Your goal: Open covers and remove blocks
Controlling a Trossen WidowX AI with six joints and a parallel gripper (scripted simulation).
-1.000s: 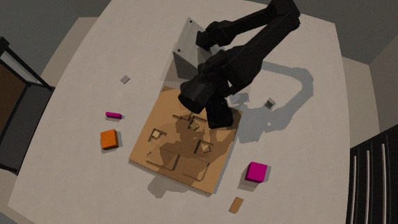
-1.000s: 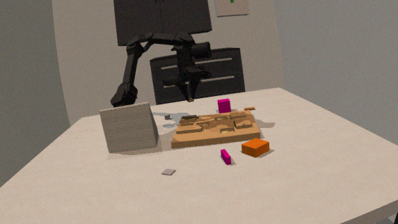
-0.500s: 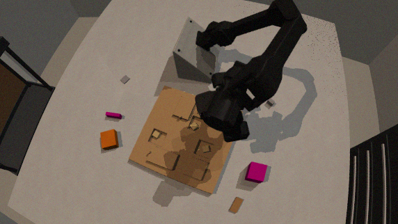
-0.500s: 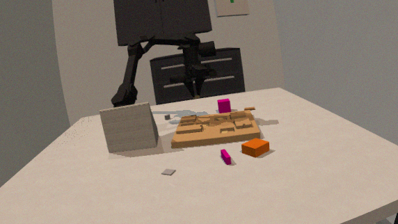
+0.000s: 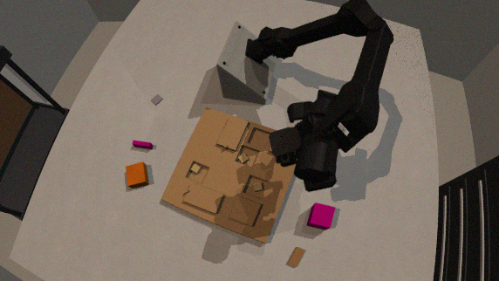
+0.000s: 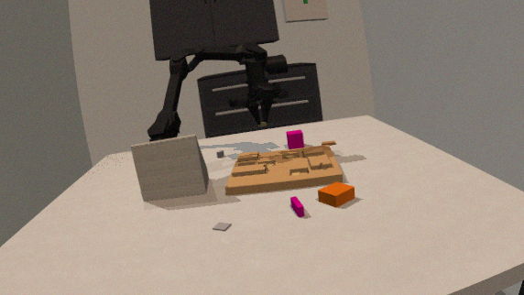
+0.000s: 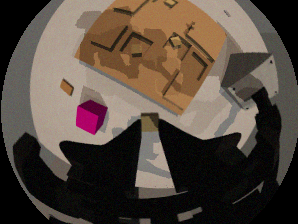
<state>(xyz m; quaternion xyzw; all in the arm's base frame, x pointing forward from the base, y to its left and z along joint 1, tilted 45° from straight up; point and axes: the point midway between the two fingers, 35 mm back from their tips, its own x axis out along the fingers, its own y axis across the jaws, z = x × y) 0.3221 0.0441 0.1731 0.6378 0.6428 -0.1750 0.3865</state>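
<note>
My gripper tip is 150 mm to the left of the tan puzzle board, 90 mm above it and 20 mm short of it. From my gripper tip the other things lie so: grey block (140 mm behind, 110 mm to the left, 100 mm below); magenta cube (120 mm ahead, 80 mm below, 60 mm to the left); brown tile (230 mm ahead, 110 mm below, 10 mm to the left).
</note>
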